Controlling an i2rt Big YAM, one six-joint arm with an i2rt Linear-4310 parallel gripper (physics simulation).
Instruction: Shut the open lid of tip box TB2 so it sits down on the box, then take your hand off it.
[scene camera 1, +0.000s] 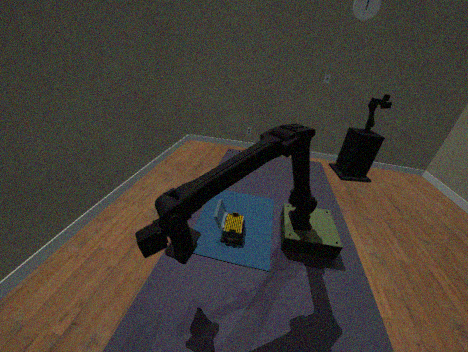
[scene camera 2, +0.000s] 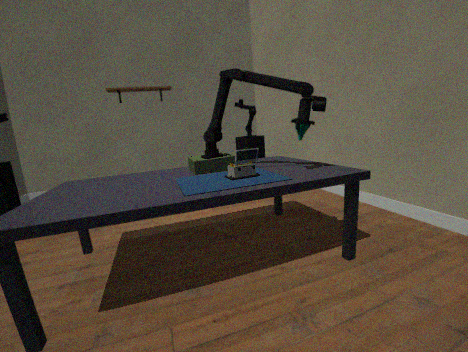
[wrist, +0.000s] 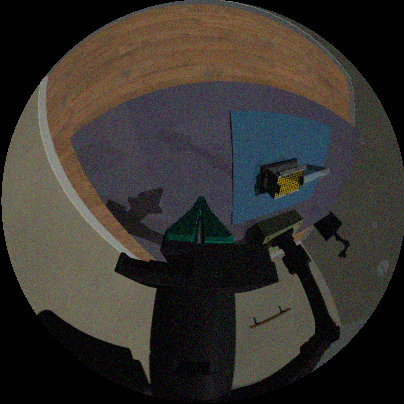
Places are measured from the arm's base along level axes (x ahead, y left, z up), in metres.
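Pixels of known places: gripper, fingertip midpoint: (scene camera 1: 188, 254) (scene camera 2: 300, 140) (wrist: 201, 200); arm's base, link origin: (scene camera 1: 299, 221) (scene camera 2: 212, 157) (wrist: 281, 236).
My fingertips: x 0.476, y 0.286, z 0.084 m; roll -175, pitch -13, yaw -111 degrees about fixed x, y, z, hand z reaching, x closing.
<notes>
Ahead of a thing's pixels: the offset from my fingertips to its top centre. Level surfaces: height alone.
The tip box TB2 {dx -0.151, dy -0.266, dz -0.100 m} (scene camera 1: 233, 235) (scene camera 2: 241, 172) (wrist: 270, 181) is a small pale box with a yellow perforated rack on top. It stands upright on the blue mat {dz -0.166 m} (scene camera 1: 257, 252) (scene camera 2: 192, 187) (wrist: 245, 135). Its translucent lid {dx -0.085, dy -0.272, dz -0.012 m} (scene camera 1: 220, 214) (scene camera 2: 247, 157) (wrist: 316, 173) stands open, raised from one long side of the box. My gripper (scene camera 2: 300, 139) (wrist: 201, 200) has green fingers, shut together with nothing between them. It points down, high above the table and well apart from the box and lid. In scene camera 1 the fingertips are hidden behind the wrist.
The arm's green base block (scene camera 1: 312, 230) (scene camera 2: 212, 163) (wrist: 282, 226) stands beside the mat. The dark table {dz -0.169 m} (scene camera 1: 225, 300) (scene camera 2: 110, 195) (wrist: 150, 120) extends around it. A second small arm on a dark pedestal (scene camera 1: 357, 152) (scene camera 2: 250, 146) (wrist: 327, 226) stands beyond the table.
</notes>
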